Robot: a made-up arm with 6 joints.
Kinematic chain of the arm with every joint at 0, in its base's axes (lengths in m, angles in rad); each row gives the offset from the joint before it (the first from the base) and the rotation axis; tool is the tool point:
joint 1: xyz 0 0 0.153 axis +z
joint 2: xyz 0 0 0 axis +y
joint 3: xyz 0 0 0.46 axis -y
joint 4: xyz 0 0 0 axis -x
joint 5: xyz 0.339 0 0 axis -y
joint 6: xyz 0 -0.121 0 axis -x
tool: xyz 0 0 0
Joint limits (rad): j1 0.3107..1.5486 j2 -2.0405..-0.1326 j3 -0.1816..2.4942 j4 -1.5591..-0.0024 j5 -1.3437..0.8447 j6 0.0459..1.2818
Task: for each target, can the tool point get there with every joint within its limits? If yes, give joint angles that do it. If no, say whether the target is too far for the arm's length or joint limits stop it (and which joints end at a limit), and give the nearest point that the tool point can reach.
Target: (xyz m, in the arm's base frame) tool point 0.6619 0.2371 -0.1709
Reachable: no: joint limits stop it (at a limit: joint 2, joint 3, joint 4) | nearest point 0.2559 0.0917 0.4715 | short by 0.774 m
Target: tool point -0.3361 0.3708 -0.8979
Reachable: no: too far | nearest point -0.5605 -0.1815 -0.3675 | short by 0.798 m
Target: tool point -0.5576 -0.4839 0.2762
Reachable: yes | joints 0.6803 -1.7729 1.0606 -1.3591 -0.3324 1.0152
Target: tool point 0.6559 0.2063 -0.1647
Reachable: no: joint limits stop it (at a limit: joint 1, joint 2, joint 3, joint 4) | nearest point 0.2593 0.0818 0.4715 | short by 0.760 m
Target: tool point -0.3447 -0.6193 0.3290
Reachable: yes | joints 1.0052 -1.7365 0.9478 -1.2262 -0.1999 0.9807
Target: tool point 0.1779 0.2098 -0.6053
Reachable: no: joint limits stop it (at a limit: joint 1, joint 2, joint 3, joint 4) | nearest point 0.1105 -0.4730 -0.3888 | short by 0.719 m
